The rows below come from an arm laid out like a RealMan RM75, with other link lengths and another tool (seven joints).
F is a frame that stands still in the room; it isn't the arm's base.
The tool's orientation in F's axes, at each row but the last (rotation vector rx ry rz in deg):
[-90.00 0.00 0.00]
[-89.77 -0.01 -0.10]
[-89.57 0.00 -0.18]
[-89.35 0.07 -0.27]
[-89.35 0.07 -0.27]
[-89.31 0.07 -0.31]
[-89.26 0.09 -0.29]
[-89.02 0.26 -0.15]
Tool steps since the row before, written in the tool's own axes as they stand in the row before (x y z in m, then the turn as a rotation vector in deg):
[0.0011 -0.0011 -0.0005 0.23 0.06 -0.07]
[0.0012 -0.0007 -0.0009 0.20 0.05 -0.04]
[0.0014 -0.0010 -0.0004 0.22 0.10 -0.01]
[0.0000 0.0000 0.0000 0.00 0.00 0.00]
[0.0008 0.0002 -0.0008 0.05 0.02 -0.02]
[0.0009 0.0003 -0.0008 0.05 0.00 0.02]
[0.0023 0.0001 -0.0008 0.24 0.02 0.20]
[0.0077 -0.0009 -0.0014 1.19 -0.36 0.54]
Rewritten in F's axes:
[0.0011 -0.0005 0.0011 0.23 -0.07 -0.06]
[0.0012 -0.0009 0.0007 0.20 -0.04 -0.05]
[0.0014 -0.0004 0.0010 0.22 -0.01 -0.10]
[0.0000 0.0000 0.0000 0.00 0.00 0.00]
[0.0008 -0.0008 -0.0002 0.05 -0.02 -0.02]
[0.0009 -0.0008 -0.0003 0.05 0.02 0.00]
[0.0023 -0.0008 -0.0001 0.24 0.20 -0.02]
[0.0077 -0.0015 0.0009 1.19 0.53 0.37]

